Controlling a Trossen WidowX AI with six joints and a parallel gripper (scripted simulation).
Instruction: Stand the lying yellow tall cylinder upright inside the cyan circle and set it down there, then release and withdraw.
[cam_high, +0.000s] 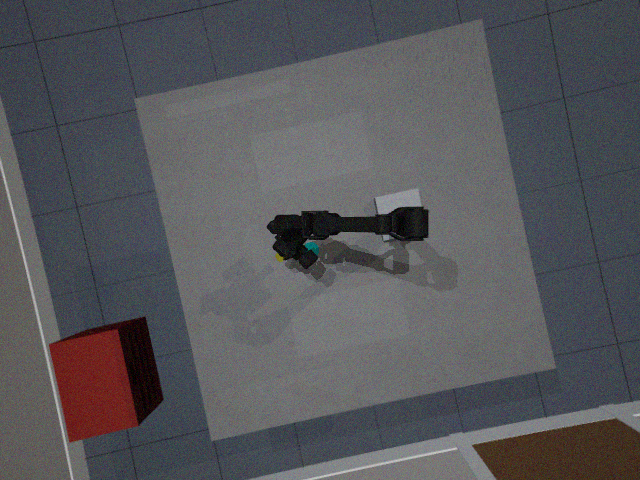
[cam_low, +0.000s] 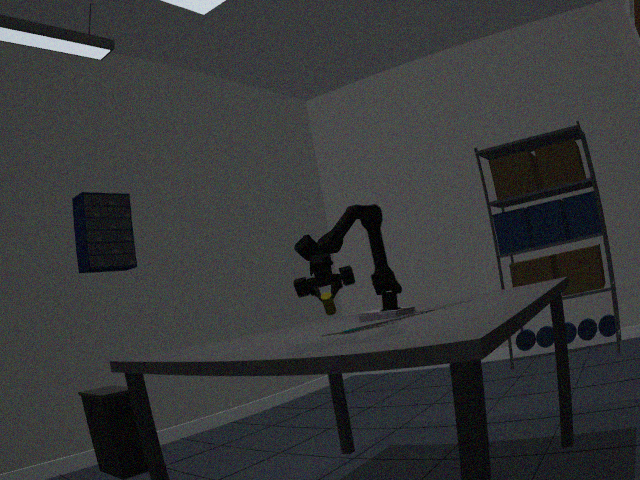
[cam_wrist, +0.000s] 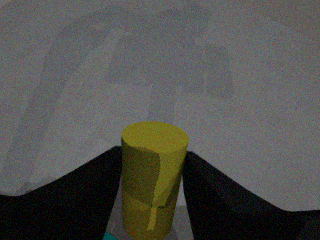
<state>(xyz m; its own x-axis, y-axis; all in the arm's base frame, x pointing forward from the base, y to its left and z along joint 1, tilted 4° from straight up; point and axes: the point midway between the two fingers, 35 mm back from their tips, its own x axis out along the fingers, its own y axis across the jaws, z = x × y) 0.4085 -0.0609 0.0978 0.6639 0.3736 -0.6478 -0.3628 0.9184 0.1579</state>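
Right now my gripper tip is 9 cm past the cyan circle, 2 cm to the right of it and 11 cm above it. From my gripper tip the other things lie so: yellow tall cylinder 1 cm behind, 2 cm below.
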